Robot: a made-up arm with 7 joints. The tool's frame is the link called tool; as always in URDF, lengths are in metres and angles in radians.
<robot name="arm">
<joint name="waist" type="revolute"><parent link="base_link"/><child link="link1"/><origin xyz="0.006 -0.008 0.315"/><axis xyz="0 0 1"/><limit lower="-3.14" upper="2.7" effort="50" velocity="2.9"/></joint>
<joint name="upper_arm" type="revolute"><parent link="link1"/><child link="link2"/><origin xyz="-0.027 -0.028 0.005" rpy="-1.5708 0 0"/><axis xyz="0 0 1"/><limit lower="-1.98" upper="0.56" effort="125" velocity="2.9"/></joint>
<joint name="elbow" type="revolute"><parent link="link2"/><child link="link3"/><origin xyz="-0.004 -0.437 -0.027" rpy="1.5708 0 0"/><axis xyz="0 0 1"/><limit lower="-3.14" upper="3.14" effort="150" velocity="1.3"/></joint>
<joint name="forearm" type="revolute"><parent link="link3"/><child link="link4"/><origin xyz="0.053 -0.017 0.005" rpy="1.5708 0 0"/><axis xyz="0 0 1"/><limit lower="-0.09" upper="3.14" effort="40" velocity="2.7"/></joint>
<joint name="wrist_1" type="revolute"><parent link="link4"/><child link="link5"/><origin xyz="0.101 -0.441 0.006" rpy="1.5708 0 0"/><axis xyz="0 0 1"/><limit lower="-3.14" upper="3.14" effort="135" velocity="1.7"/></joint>
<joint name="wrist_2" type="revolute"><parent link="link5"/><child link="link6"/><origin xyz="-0.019 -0.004 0" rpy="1.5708 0 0"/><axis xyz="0 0 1"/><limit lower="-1.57" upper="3.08" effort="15" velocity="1.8"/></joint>
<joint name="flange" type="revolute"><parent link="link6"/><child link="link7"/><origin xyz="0.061 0.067 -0.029" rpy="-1.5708 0 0"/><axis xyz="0 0 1"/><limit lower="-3.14" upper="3.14" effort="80" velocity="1"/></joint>
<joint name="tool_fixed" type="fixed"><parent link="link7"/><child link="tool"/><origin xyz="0.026 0.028 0.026" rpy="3.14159 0 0"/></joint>
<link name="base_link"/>
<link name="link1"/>
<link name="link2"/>
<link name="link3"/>
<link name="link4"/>
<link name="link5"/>
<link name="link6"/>
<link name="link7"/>
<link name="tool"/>
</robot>
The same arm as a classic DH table. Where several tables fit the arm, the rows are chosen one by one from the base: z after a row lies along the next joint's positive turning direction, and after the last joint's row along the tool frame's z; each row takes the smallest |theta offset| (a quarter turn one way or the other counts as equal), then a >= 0, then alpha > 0; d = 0 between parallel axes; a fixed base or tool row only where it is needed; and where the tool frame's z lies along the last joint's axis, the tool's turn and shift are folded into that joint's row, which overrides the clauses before.
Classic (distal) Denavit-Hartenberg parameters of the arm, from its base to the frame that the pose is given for. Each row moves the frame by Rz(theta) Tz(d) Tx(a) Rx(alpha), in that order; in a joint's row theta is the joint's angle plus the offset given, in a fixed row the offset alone. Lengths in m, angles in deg.
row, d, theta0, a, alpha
base (fixed), 0, -53.13, 0.01, 0
waist, 0.32, 53.13, -0.027, -90
upper_arm, -0.055, 0, -0.004, 90
elbow, 0.442, 0, 0.053, 90
forearm, 0.023, 0, 0.101, 90
wrist_1, 0.441, 0, -0.019, 90
wrist_2, -0.025, 0, 0.061, -90
flange, 0, 47.12, 0.0382, 180
tool (fixed), -0.093, 47.12, 0, 0
Joint limits (deg, base to tool): -179.91..154.7 -113.45..32.09 -179.91..179.91 -5.16..179.91 -179.91..179.91 -89.95..176.47 -179.91..179.91

